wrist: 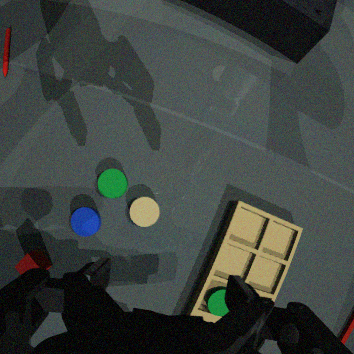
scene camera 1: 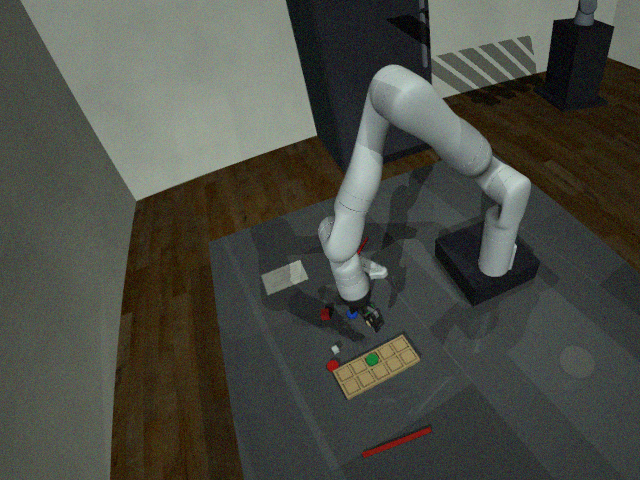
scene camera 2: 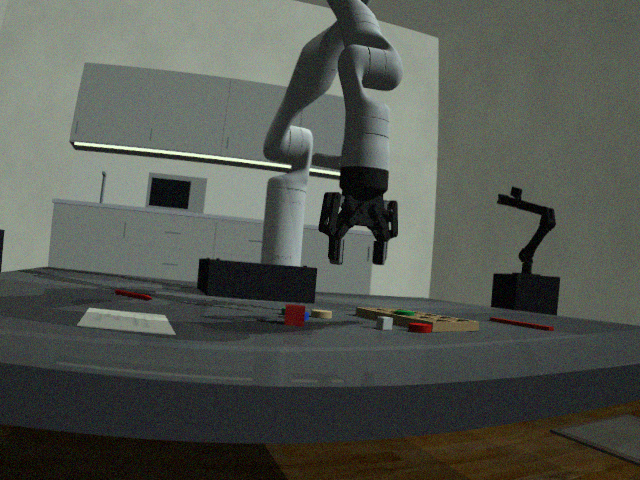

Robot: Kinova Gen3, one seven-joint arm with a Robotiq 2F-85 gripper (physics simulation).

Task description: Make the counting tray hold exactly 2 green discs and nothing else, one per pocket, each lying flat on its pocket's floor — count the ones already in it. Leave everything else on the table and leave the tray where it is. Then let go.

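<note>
The tan counting tray [scene camera 1: 381,370] [scene camera 2: 454,325] [wrist: 247,226] has two rows of pockets. One green disc [scene camera 1: 372,359] [scene camera 2: 404,312] [wrist: 218,303] is at the middle pocket of the row nearer the loose discs. It shows slightly above the rim in scene camera 2; whether it lies on the floor is unclear. A second green disc [wrist: 112,183] lies on the table, beside a tan disc [scene camera 2: 321,313] [wrist: 144,211] and a blue disc [scene camera 1: 351,314] [wrist: 85,221]. My gripper [scene camera 1: 373,317] [scene camera 2: 357,253] [wrist: 168,280] is open and empty, high above the table between these discs and the tray.
A red disc [scene camera 1: 332,365] [scene camera 2: 419,328] and white cube [scene camera 1: 335,349] [scene camera 2: 384,323] are near the tray's end. A red cube [scene camera 1: 325,313] [scene camera 2: 294,315] stands beyond the blue disc. A white panel [scene camera 1: 284,277] and two red rods [scene camera 1: 397,442] [scene camera 2: 133,295] lie farther out.
</note>
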